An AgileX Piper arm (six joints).
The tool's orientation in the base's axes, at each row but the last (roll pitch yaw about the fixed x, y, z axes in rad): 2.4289, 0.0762, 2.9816; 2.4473, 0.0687, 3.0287; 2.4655, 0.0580, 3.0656; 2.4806, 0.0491, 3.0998; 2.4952, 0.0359, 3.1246; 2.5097, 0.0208, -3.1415; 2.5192, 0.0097, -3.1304; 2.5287, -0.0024, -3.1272; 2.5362, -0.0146, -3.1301; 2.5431, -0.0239, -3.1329; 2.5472, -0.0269, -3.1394
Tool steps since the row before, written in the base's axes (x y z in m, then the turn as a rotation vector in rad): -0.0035, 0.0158, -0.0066, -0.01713, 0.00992, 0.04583; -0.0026, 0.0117, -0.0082, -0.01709, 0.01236, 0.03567; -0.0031, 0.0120, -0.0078, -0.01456, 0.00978, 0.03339; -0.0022, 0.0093, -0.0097, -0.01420, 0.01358, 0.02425; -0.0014, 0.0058, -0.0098, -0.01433, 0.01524, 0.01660; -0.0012, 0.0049, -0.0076, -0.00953, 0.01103, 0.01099; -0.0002, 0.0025, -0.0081, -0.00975, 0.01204, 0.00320; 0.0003, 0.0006, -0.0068, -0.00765, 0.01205, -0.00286; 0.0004, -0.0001, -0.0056, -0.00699, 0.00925, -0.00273; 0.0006, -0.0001, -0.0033, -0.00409, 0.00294, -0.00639; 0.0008, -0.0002, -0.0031, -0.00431, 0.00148, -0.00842
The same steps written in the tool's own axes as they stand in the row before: 0.0065, 0.0074, 0.0145, 0.01495, 0.03615, -0.03102; 0.0045, 0.0036, 0.0133, 0.01588, 0.03154, -0.02169; 0.0044, 0.0044, 0.0132, 0.01330, 0.02816, -0.02128; 0.0031, 0.0014, 0.0132, 0.01355, 0.02556, -0.01173; 0.0018, -0.0013, 0.0113, 0.01398, 0.02228, -0.00463; 0.0014, -0.0005, 0.0090, 0.00930, 0.01551, -0.00251; 0.0003, -0.0027, 0.0080, 0.00958, 0.01179, 0.00441; -0.0003, -0.0034, 0.0059, 0.00747, 0.00829, 0.00935; -0.0005, -0.0033, 0.0045, 0.00684, 0.00606, 0.00764; -0.0007, -0.0019, 0.0027, 0.00391, -0.00120, 0.00703; -0.0009, -0.0019, 0.0024, 0.00408, -0.00354, 0.00790
